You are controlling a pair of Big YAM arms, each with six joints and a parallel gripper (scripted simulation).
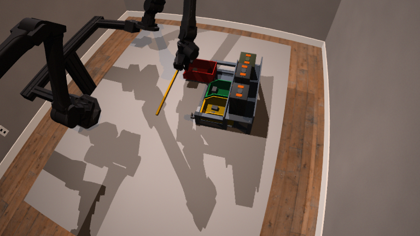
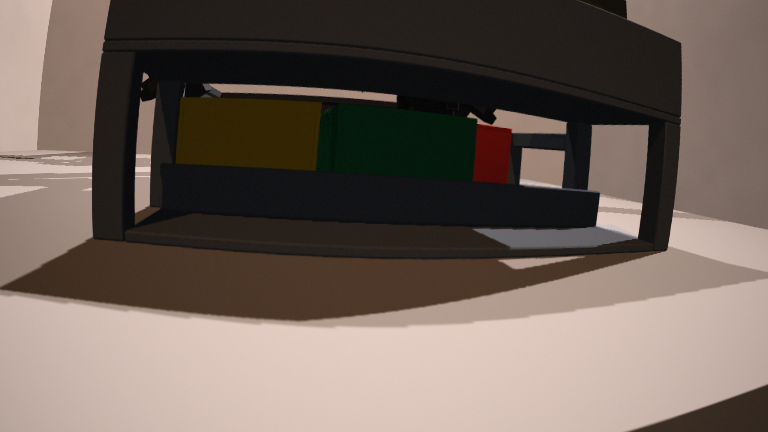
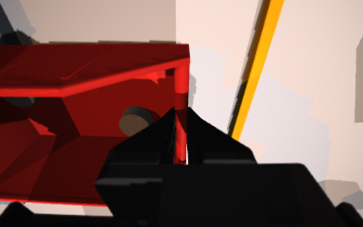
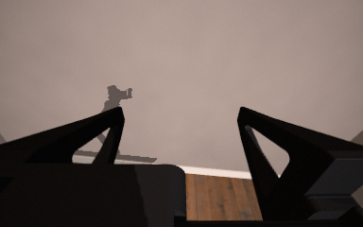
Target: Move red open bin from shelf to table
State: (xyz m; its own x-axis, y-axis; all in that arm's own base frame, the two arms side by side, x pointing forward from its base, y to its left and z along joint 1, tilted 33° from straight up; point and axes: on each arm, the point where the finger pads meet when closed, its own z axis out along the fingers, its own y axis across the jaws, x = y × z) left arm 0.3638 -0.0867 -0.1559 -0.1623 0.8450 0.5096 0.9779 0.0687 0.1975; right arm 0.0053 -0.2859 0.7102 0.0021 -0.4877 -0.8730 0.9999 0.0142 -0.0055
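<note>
Now: the red open bin 8 cm ahead of my left hand and 1 cm above it. Also, from my left hand: grey shelf (27 cm ahead, 11 cm to the right, 2 cm above); then green bin (24 cm ahead, 11 cm to the right).
</note>
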